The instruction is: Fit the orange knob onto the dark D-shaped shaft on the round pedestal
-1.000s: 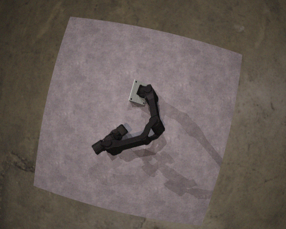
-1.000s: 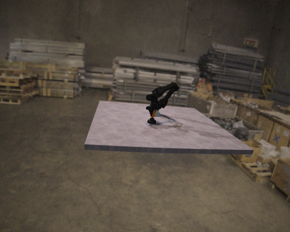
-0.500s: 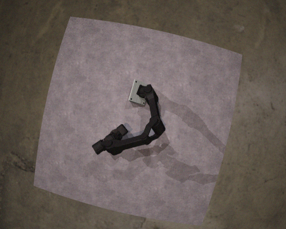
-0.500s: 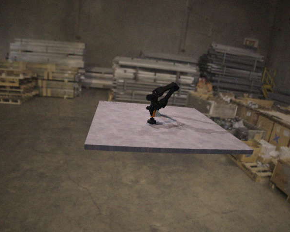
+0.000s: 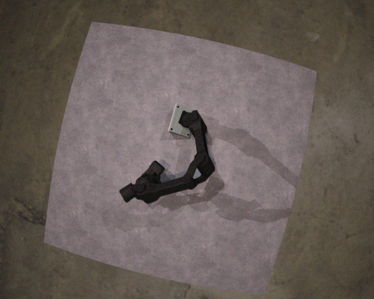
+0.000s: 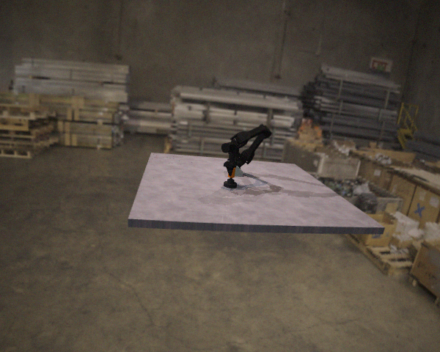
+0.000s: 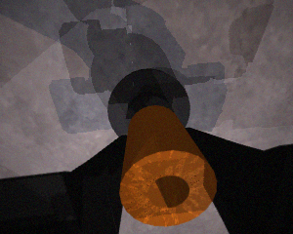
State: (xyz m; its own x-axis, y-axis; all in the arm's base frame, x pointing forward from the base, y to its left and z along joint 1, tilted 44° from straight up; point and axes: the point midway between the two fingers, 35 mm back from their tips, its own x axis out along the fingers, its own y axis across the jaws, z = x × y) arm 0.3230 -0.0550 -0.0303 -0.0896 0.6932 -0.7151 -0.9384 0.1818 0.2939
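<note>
The orange knob lies 2 cm above my gripper tip. Also, from my gripper tip: dark pedestal 4 cm below.
</note>
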